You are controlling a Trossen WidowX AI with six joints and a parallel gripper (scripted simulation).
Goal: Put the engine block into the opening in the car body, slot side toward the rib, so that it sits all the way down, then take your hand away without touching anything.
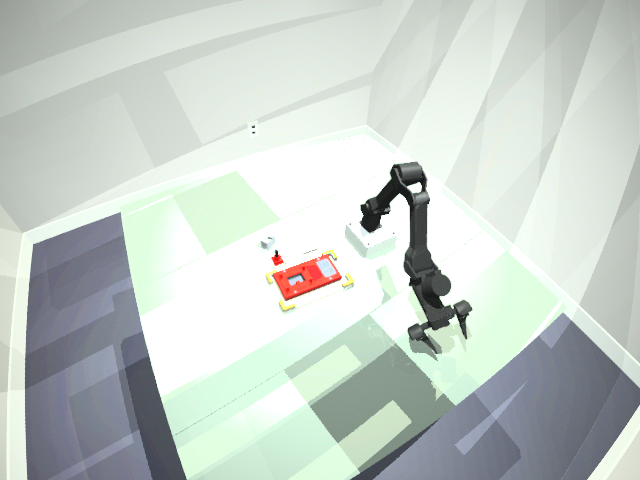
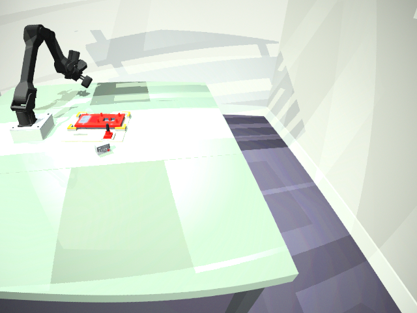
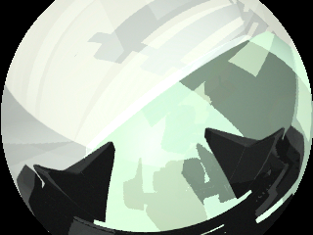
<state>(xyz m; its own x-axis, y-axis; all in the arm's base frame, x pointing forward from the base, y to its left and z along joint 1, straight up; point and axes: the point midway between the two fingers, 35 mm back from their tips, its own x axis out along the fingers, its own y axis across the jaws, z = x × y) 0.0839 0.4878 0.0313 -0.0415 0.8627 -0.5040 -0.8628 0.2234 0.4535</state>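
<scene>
Now: gripper tip 270 mm short of the grey engine block, 650 mm to the left of it and 50 mm above it.
</scene>
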